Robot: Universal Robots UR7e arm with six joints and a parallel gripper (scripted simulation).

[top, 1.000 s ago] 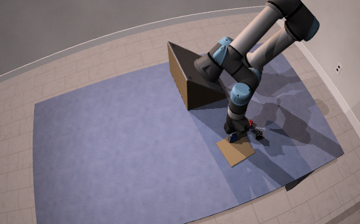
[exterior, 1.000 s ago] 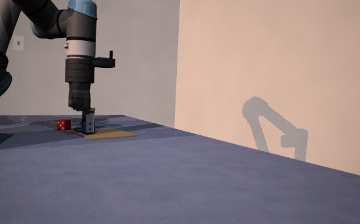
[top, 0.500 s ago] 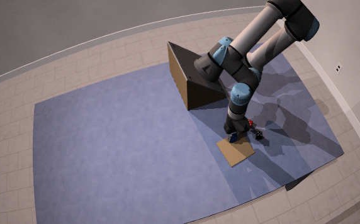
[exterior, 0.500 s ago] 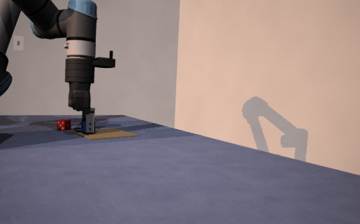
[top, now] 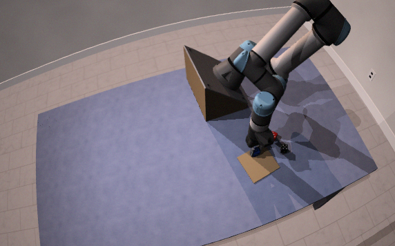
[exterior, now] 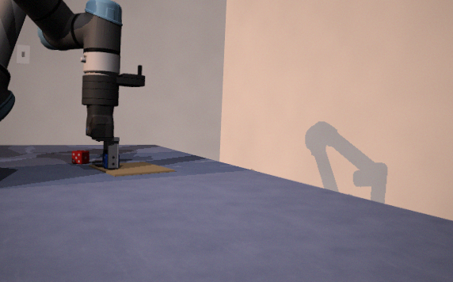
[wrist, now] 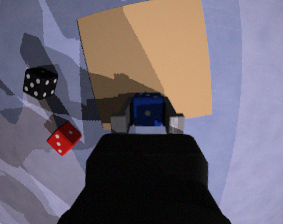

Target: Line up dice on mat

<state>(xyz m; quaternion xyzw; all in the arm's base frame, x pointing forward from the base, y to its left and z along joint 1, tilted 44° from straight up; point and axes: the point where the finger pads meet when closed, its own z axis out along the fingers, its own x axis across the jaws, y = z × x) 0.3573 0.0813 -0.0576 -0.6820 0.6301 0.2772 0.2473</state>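
My gripper is now right at the blue die. Also, from my hand: red die 5 cm behind, 11 cm to the left, 1 cm below; then tan mat 5 cm ahead, 2 cm below; then black die 2 cm ahead, 13 cm to the left, 1 cm below.
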